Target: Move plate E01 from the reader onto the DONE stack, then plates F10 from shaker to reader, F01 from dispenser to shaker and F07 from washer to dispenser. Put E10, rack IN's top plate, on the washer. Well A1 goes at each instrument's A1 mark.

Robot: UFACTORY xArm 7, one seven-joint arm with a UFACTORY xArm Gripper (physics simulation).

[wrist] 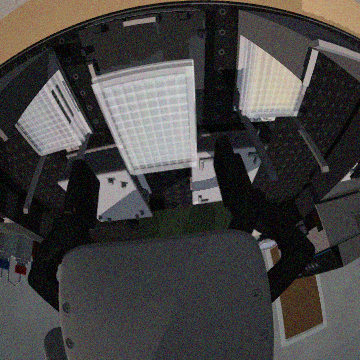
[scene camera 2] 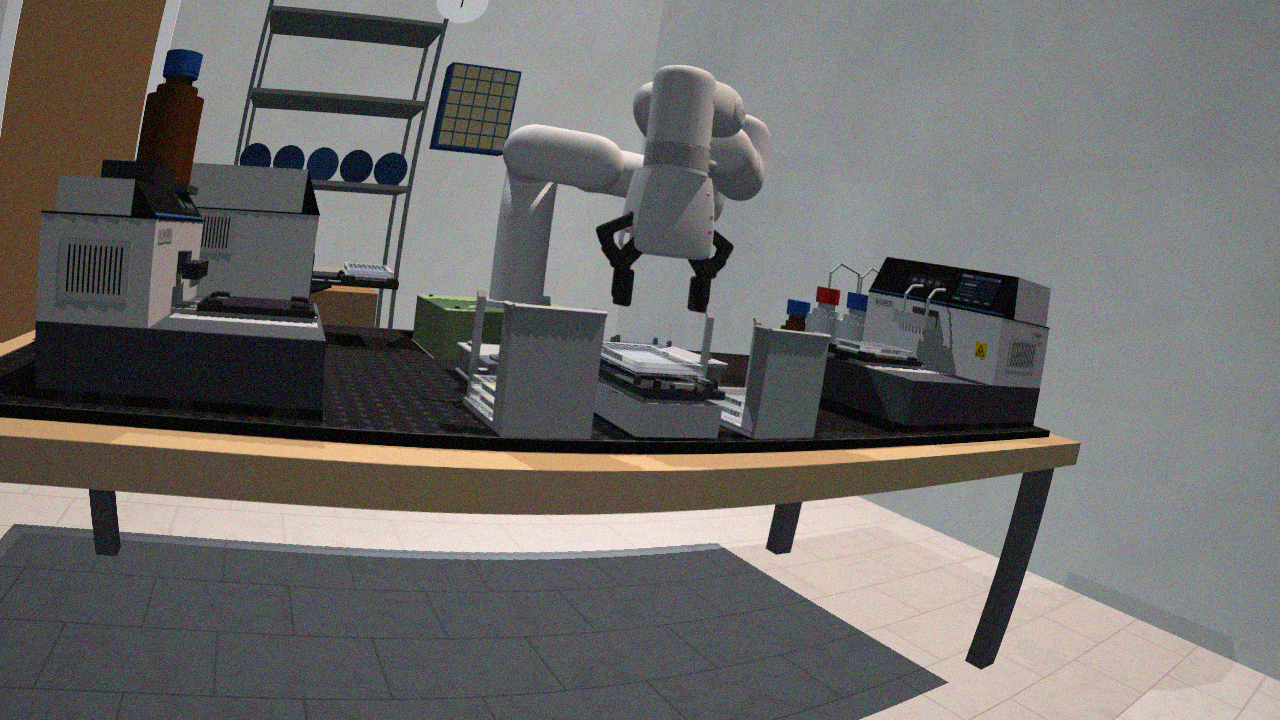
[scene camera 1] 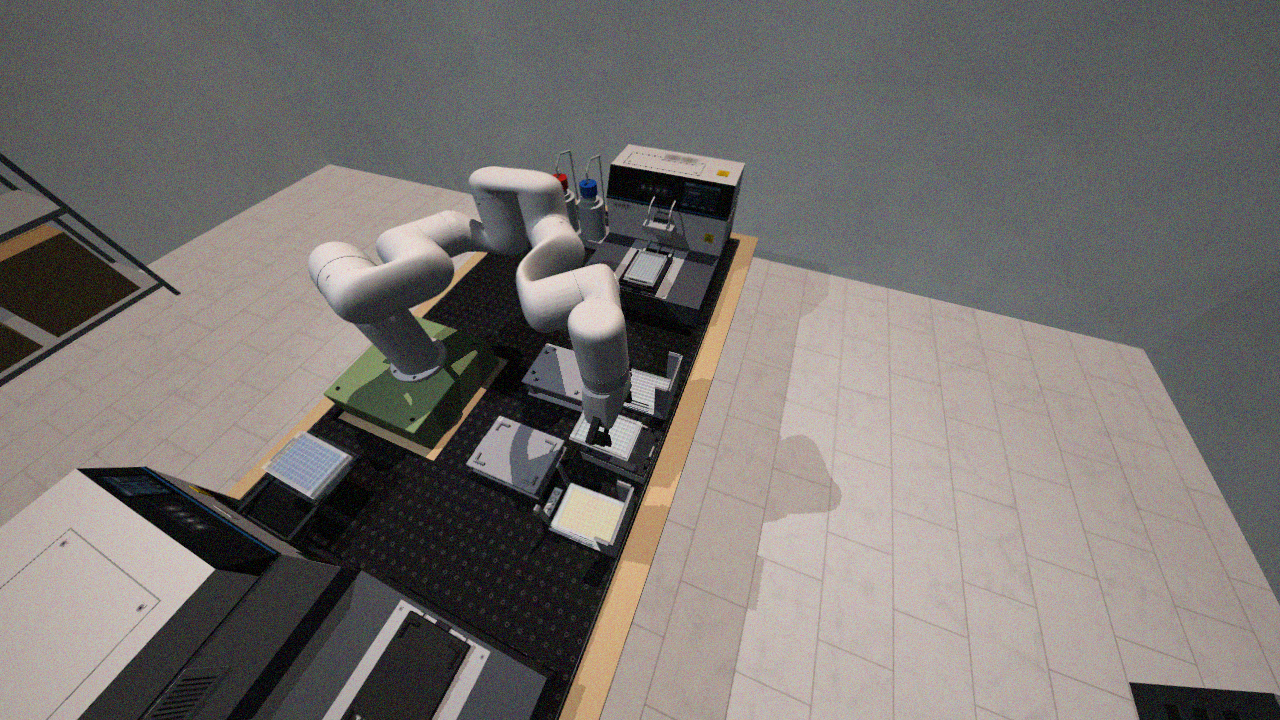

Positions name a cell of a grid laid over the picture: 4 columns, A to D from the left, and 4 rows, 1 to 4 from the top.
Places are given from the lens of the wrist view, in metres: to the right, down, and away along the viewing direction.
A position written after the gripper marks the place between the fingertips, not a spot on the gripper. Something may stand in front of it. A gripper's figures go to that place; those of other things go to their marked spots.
gripper (wrist: B2): -0.02, -0.01, 0.13
white plate (wrist: A2): -0.17, -0.07, 0.19
